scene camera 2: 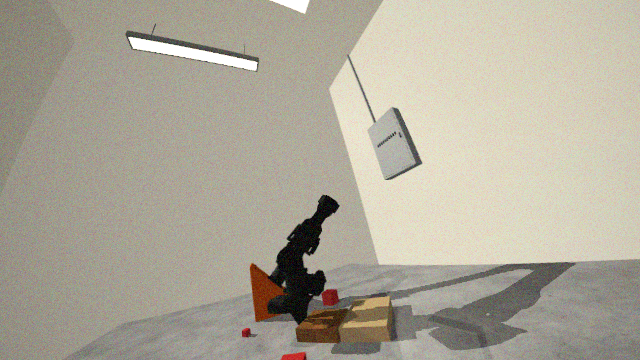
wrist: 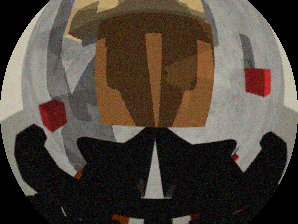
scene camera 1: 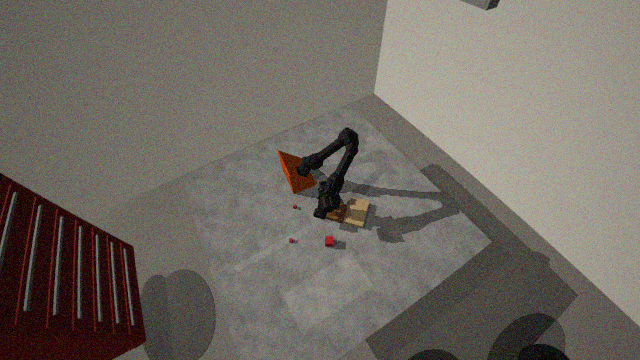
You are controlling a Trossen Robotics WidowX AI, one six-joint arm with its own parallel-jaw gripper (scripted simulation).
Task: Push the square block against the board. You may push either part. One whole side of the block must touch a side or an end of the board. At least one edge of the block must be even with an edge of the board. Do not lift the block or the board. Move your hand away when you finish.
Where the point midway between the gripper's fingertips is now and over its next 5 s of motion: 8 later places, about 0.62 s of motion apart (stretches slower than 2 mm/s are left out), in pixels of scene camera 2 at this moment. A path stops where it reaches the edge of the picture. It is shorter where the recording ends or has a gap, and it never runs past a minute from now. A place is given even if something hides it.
The gripper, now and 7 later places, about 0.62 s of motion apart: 303,328; 302,328; 293,327; 290,309; 294,311; 302,315; 313,329; 320,344
